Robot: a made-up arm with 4 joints. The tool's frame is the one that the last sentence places.
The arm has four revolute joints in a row. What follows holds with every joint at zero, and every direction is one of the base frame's. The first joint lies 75 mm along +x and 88 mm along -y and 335 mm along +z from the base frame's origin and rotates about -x. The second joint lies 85 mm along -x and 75 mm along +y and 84 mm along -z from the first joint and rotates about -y. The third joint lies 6 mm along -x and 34 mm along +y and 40 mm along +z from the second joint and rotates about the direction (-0.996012, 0.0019, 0.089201). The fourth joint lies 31 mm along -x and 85 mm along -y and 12 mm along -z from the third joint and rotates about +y. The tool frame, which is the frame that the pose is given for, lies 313 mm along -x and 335 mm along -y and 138 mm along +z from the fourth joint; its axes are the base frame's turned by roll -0.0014, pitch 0.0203 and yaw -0.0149 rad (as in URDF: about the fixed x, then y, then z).
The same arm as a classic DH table. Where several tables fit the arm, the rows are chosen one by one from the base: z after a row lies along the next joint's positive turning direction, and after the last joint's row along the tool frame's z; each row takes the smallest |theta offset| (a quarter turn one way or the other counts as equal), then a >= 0, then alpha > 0; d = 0 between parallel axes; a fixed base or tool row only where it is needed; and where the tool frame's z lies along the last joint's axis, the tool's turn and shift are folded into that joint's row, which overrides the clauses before.
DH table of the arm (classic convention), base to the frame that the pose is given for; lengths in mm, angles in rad. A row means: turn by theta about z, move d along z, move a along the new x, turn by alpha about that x. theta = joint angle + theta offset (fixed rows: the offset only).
base (fixed): d 335.0, theta offset -1.5708, a 88.0, alpha 1.5708
joint 1: d 10.0, theta offset -1.5708, a 84.0, alpha -1.5708
joint 2: d -109.0, theta offset -0.0893, a -39.3, alpha 1.5727
joint 3: d 39.4, theta offset 0.0000, a 14.7, alpha 1.5689
joint 4: d -420.2, theta offset 1.5018, a 315.7, alpha -1.5697
tool (fixed): d 131.6, theta offset 3.1267, a 0.0, alpha 0.0000

